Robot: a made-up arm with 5 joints. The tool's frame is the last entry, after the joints.
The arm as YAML. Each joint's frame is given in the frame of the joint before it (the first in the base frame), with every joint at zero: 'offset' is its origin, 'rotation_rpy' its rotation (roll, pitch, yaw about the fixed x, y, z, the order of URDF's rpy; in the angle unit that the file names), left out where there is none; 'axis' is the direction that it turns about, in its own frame. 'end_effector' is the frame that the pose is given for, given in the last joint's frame.
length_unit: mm
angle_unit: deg
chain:
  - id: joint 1
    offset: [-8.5, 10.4, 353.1]
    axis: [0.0, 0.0, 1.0]
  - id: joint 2
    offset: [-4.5, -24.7, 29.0]
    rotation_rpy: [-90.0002, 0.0, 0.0]
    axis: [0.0, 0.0, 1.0]
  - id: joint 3
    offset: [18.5, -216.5, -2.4]
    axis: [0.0, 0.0, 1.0]
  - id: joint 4
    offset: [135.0, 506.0, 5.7]
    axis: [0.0, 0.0, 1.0]
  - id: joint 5
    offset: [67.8, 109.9, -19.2]
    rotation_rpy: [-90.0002, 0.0, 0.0]
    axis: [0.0, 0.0, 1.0]
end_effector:
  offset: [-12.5, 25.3, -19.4]
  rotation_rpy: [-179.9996, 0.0, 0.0]
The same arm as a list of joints. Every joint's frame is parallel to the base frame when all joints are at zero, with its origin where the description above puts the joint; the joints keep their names.
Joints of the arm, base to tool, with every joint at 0 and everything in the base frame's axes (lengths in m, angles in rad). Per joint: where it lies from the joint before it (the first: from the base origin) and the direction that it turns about. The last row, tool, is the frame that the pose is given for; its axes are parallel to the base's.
joint 1: axis +z offset -0.0085 0.0104 0.3531
joint 2: axis +y offset -0.0045 -0.0247 0.0290
joint 3: axis +y offset 0.0185 -0.0024 0.2165
joint 4: axis +y offset 0.1350 0.0057 -0.5060
joint 5: axis -z offset 0.0678 -0.0192 -0.1099
tool: offset -0.0125 -0.0253 0.0194

